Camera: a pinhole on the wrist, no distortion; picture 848 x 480 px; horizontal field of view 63.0 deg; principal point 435.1 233.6 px. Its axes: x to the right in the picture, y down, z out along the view. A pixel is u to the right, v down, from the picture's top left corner.
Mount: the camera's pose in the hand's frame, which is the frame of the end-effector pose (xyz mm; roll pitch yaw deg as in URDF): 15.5 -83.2 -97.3 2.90 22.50 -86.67
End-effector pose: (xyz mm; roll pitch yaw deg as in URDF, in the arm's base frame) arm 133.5 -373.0 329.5 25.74 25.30 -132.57
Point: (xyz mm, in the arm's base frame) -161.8 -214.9 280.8
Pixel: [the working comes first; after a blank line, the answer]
In the camera's frame: 112.2 83.1 292.3

701 430
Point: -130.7 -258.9 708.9
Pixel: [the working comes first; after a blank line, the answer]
In the camera's frame: -224.1 -65.5 518.1

136 146
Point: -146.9 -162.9 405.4
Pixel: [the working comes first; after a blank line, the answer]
In the camera's frame: 54.6 -8.7 374.2

536 218
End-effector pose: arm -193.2 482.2 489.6 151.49 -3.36 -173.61
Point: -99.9 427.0 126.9
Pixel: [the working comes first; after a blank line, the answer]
In the camera's frame: -18.7 -110.8 409.6

404 46
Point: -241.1 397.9 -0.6
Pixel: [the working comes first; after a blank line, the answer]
In the camera's frame: 15.8 27.1 539.3

455 268
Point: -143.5 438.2 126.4
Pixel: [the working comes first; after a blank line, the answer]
In the camera's frame: -32.0 -67.9 413.0

382 120
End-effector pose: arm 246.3 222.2 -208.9 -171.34 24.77 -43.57
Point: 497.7 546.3 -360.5
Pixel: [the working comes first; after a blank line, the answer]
In the camera's frame: 155.1 13.6 401.7

702 257
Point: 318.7 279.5 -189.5
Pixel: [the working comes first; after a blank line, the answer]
In the camera's frame: -24.6 -8.1 85.9

237 168
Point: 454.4 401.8 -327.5
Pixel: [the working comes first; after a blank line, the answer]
In the camera's frame: 73.0 62.8 280.5

615 389
